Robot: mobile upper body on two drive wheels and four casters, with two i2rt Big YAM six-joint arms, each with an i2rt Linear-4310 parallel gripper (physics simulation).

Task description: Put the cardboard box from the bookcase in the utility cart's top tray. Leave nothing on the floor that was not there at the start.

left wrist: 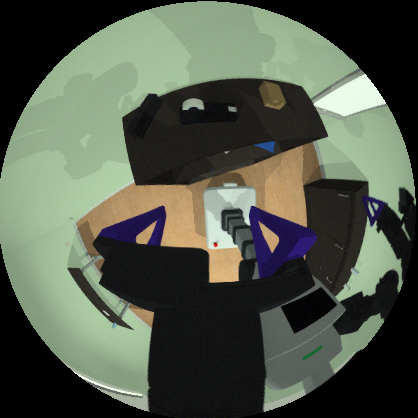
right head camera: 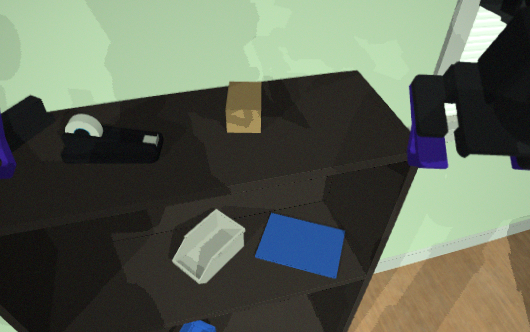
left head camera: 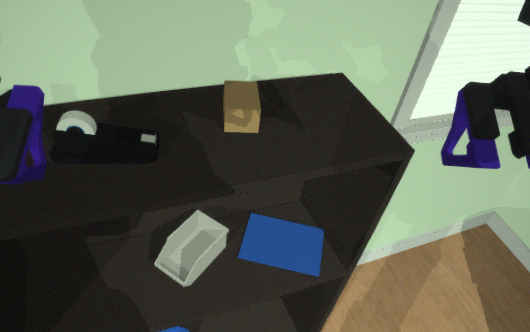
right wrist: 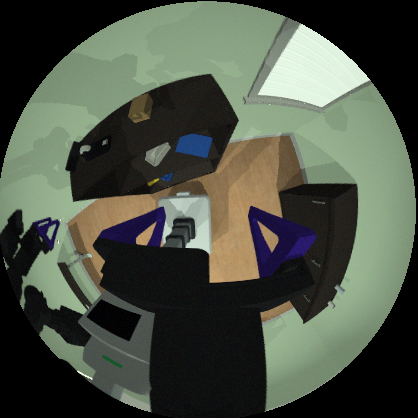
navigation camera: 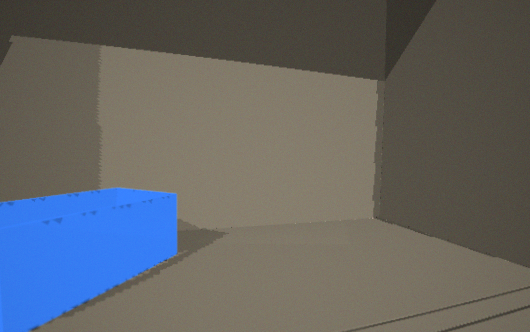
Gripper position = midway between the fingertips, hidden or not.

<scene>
I see my left gripper (left wrist: 207, 210), my right gripper (right head camera: 461, 160), a brown cardboard box (left head camera: 242, 110) and a flat blue pad (right head camera: 299, 244).
The brown cardboard box shows as well in the right head camera view (right head camera: 243, 108). The flat blue pad shows as well in the left head camera view (left head camera: 279, 243). My left gripper shows as well in the right wrist view (right wrist: 54, 219). The navigation camera view does not show the brown cardboard box: it is out of frame. The navigation camera view misses the flat blue pad: it is out of frame.
</scene>
